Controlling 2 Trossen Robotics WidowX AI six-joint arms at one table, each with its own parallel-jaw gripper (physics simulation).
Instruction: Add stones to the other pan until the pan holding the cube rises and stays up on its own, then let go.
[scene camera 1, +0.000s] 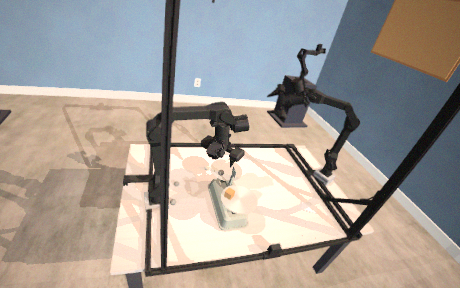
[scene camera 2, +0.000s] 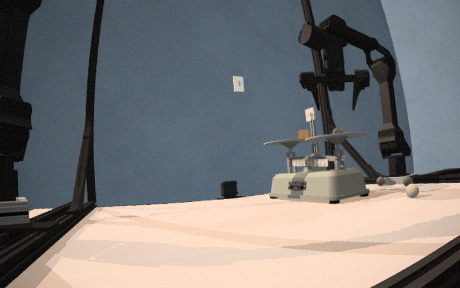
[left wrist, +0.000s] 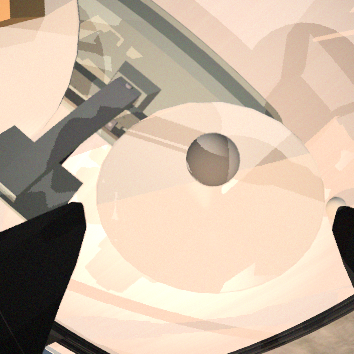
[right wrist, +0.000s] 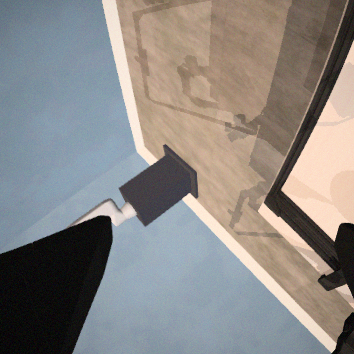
Labels:
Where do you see my left gripper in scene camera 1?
222, 163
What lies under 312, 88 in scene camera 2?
My left gripper.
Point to my left gripper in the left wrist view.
215, 218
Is my right gripper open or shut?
Open.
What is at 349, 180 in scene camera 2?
A grey balance scale.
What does my right gripper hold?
Nothing.

